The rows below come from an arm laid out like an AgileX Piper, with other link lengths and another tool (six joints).
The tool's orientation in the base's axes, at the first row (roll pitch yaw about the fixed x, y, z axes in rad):
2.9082, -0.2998, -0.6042
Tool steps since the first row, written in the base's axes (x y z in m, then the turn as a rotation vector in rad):
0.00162, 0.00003, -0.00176, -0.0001, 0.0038, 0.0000
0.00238, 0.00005, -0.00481, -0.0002, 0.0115, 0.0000
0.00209, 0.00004, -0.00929, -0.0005, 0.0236, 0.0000
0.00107, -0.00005, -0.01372, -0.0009, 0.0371, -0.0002
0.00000, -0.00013, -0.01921, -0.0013, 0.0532, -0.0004
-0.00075, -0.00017, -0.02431, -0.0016, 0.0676, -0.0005
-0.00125, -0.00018, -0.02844, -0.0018, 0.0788, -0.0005
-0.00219, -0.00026, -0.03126, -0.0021, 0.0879, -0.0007
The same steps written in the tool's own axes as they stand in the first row. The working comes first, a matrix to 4 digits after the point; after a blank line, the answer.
The tool's axes in the first row as the columns of a matrix, in the base's axes (used below as rounded here):
0.7862, -0.6089, 0.1051
-0.5428, -0.7618, -0.3536
0.2953, 0.2210, -0.9295

0.00074, -0.00140, 0.00180, -0.0021, -0.0028, -0.0014
0.00042, -0.00255, 0.00470, -0.0064, -0.0086, -0.0041
-0.00112, -0.00336, 0.00884, -0.0132, -0.0177, -0.0084
-0.00318, -0.00365, 0.01288, -0.0209, -0.0278, -0.0130
-0.00560, -0.00415, 0.01790, -0.0300, -0.0398, -0.0186
-0.00768, -0.00479, 0.02258, -0.0381, -0.0506, -0.0236
-0.00928, -0.00539, 0.02637, -0.0443, -0.0590, -0.0276
-0.01081, -0.00538, 0.02892, -0.0496, -0.0658, -0.0307

